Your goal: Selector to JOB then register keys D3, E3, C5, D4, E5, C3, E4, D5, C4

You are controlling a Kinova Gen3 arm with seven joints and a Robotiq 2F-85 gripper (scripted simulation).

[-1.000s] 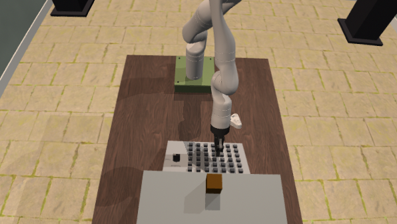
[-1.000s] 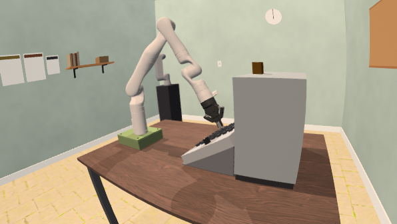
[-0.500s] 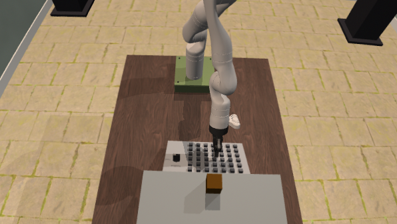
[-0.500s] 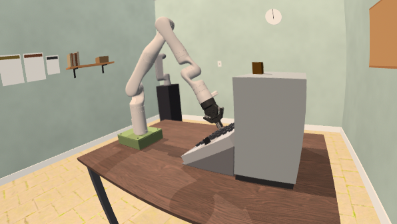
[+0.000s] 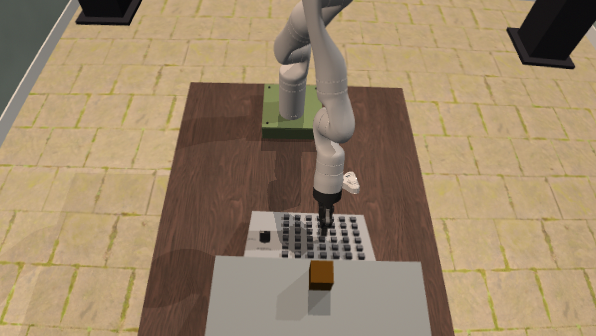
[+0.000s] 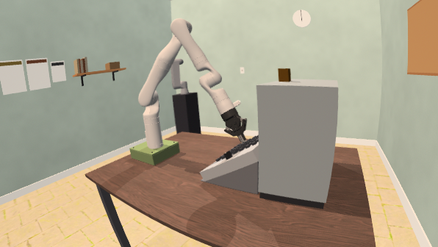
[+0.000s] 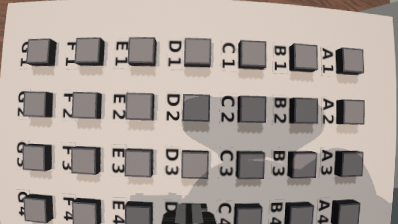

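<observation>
The D4 key lies 20 mm below my hand and 20 mm ahead of it. From my hand the other things lie so: D3 key 30 mm to the left, 20 mm below, 20 mm ahead; E4 key 40 mm below, 10 mm behind; D5 key 40 mm to the right, 20 mm below, 20 mm ahead.
</observation>
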